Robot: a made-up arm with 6 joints.
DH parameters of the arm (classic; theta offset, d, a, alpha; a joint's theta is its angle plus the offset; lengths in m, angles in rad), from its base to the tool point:
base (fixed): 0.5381 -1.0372 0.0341 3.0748
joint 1: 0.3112 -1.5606 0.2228 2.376
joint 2: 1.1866 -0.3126 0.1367 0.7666
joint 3: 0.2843 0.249 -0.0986 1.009
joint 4: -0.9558 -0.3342 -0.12 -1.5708
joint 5: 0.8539 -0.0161 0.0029 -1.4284
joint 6: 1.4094 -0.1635 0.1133 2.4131
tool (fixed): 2.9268 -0.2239 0 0
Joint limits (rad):
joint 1: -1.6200..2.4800
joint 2: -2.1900..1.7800
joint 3: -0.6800..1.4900
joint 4: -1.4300..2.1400
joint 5: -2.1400..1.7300
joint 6: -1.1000..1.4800
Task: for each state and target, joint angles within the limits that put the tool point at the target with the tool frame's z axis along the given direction. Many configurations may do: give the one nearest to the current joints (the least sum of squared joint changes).
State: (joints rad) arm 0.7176 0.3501 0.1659 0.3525 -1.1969 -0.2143
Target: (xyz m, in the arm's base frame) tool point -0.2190 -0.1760 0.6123 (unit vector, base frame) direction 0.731 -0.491 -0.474
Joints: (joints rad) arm 0.9637 0.2261 0.0582 0.5349 -1.2086 0.0973
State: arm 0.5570 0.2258 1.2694 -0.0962 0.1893 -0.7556
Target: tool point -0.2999 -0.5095 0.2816 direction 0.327 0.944 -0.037
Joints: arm 1.4827 0.2704 1.1780 0.4157 0.0014 -0.2652
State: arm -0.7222 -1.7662 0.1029 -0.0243 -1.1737 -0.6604
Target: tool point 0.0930 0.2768 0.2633 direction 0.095 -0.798 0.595
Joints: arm -0.1026 -1.9581 -0.1636 -0.0671 -1.0489 -0.6708
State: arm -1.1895 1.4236 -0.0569 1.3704 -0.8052 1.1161
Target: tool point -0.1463 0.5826 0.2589 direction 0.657 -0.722 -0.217
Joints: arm -1.6135 1.7800 0.5436 0.7347 -0.0819 1.3892
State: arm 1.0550 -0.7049 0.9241 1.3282 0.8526 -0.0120
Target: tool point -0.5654 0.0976 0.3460 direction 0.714 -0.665 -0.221
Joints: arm 1.9238 -1.4505 1.2065 0.6179 -0.0514 0.2011
